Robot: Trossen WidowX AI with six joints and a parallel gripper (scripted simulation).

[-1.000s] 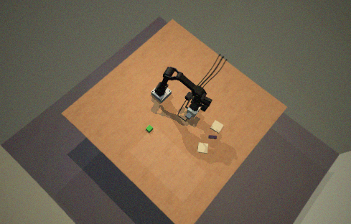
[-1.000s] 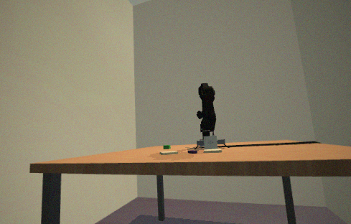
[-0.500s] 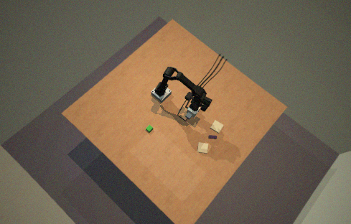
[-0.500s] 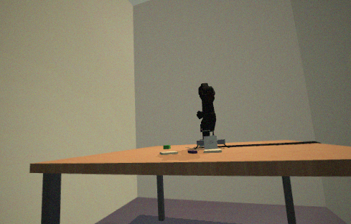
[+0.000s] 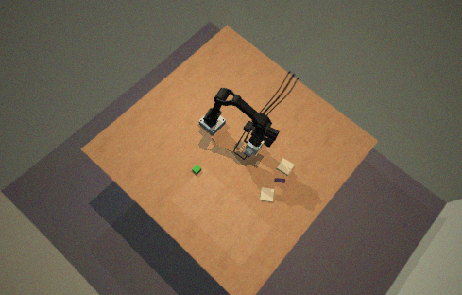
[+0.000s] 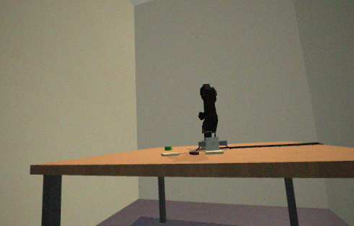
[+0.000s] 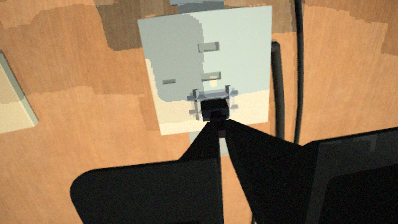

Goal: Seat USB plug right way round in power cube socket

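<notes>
The black USB plug is 20 mm below my gripper tip. From my gripper tip the other things lie so: green cube 370 mm to the right, 150 mm behind, 90 mm below; purple block 260 mm ahead, 100 mm below, 70 mm to the right.
</notes>
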